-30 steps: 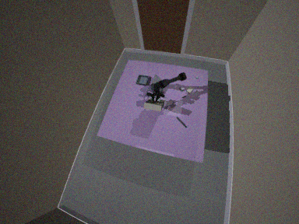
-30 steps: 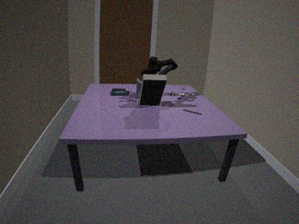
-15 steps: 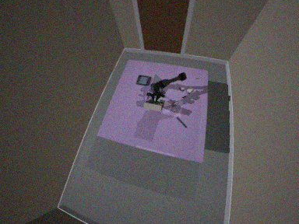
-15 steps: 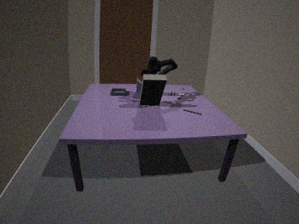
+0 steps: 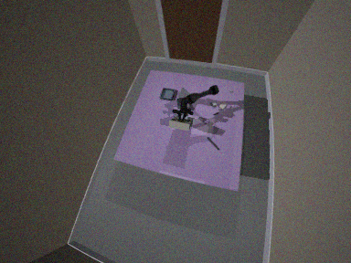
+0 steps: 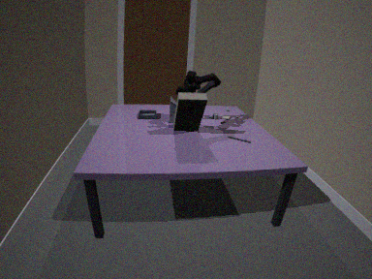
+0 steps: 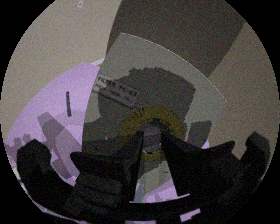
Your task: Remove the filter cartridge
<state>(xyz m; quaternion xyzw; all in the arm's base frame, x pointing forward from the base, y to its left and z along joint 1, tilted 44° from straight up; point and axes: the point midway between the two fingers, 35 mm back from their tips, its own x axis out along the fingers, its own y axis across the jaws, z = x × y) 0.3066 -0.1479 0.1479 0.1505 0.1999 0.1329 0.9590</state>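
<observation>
The round filter cartridge is 10 mm ahead of my gripper tip and 10 mm below it. The rest, counted from my gripper tip: dark tray: 430 mm behind, 280 mm to the right, 220 mm below; service panel: 40 mm behind, 80 mm below.
</observation>
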